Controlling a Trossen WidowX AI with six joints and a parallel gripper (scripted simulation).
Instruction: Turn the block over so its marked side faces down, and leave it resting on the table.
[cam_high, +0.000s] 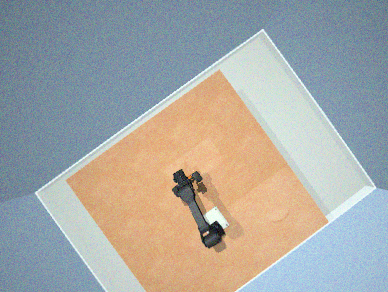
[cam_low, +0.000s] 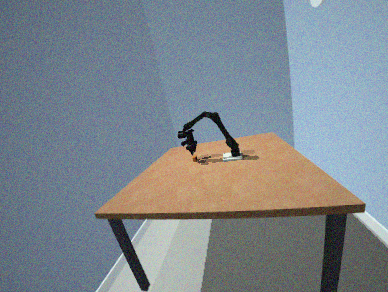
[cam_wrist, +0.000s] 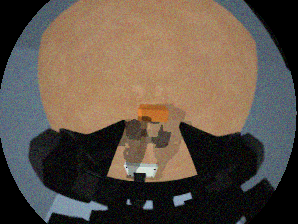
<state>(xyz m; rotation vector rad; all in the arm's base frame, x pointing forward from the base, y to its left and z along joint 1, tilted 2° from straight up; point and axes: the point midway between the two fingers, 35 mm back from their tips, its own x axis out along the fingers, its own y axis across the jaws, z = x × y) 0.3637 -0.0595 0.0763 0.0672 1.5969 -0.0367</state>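
Right now the orange-brown block is 50 mm below my gripper tip and 10 mm behind it.
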